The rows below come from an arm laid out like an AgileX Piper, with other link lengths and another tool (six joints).
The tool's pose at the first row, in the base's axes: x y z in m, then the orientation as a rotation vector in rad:
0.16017, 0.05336, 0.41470, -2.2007, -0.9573, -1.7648
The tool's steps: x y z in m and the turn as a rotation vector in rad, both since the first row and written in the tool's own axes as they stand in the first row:
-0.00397, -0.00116, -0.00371, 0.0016, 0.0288, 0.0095
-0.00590, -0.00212, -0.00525, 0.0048, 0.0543, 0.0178
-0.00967, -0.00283, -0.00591, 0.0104, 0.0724, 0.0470
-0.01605, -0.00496, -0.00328, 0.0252, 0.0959, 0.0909
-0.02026, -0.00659, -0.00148, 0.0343, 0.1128, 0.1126
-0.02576, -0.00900, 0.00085, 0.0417, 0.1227, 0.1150
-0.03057, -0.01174, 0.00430, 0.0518, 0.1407, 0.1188
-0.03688, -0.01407, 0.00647, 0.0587, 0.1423, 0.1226
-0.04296, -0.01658, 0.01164, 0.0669, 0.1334, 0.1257
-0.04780, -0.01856, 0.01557, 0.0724, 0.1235, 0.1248
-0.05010, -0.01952, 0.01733, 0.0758, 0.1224, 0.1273
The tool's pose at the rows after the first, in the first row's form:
0.15609, 0.05093, 0.41182, -2.1691, -0.9402, -1.7859
0.15410, 0.05019, 0.41023, -2.1400, -0.9264, -1.8027
0.15279, 0.04900, 0.40677, -2.1195, -0.8898, -1.8011
0.15311, 0.04957, 0.39958, -2.0887, -0.8405, -1.7893
0.15324, 0.05016, 0.39475, -2.0665, -0.8164, -1.7862
0.15324, 0.05114, 0.38839, -2.0517, -0.8164, -1.7873
0.15404, 0.05319, 0.38225, -2.0267, -0.8146, -1.7922
0.15388, 0.05372, 0.37520, -2.0214, -0.8143, -1.7859
0.15609, 0.05597, 0.36745, -2.0267, -0.8179, -1.7702
0.15770, 0.05766, 0.36134, -2.0343, -0.8247, -1.7576
0.15837, 0.05842, 0.35846, -2.0337, -0.8242, -1.7527

